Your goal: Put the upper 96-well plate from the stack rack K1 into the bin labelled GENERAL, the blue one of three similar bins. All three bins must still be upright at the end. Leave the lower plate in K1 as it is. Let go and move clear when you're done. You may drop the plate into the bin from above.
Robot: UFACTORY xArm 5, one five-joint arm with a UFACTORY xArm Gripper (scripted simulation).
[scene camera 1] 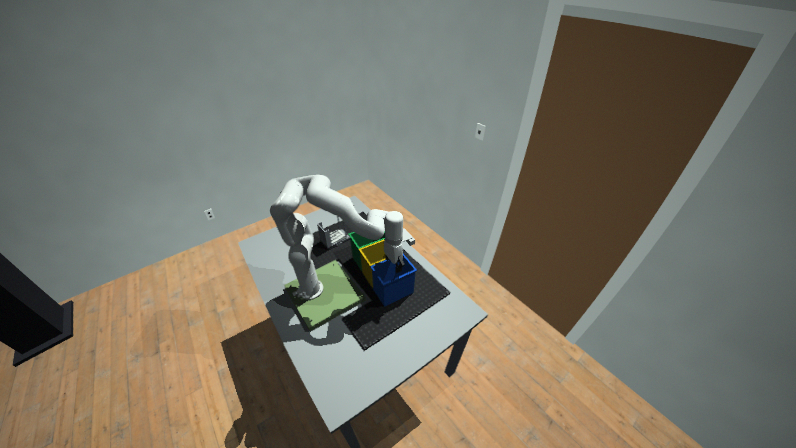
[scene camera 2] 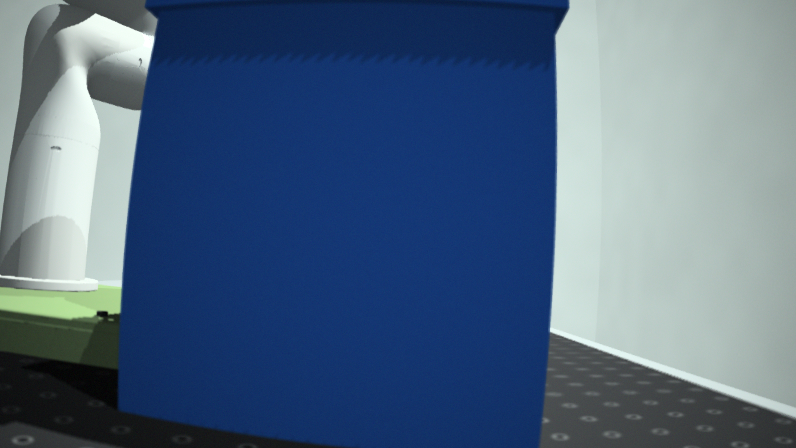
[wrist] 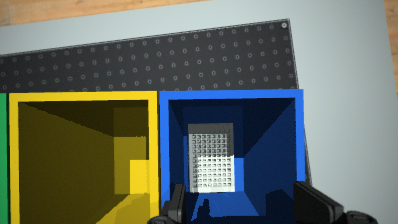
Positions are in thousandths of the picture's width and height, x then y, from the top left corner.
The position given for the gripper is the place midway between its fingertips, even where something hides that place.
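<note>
You'd see the gripper (wrist: 602, 900), and there's a yellow bin (wrist: 185, 672) as well. There's also a blue bin (scene camera 2: 424, 499), (scene camera 1: 488, 653) and (wrist: 675, 560). Scene camera 2 does not show the yellow bin, since it's hidden there by the blue bin.
</note>
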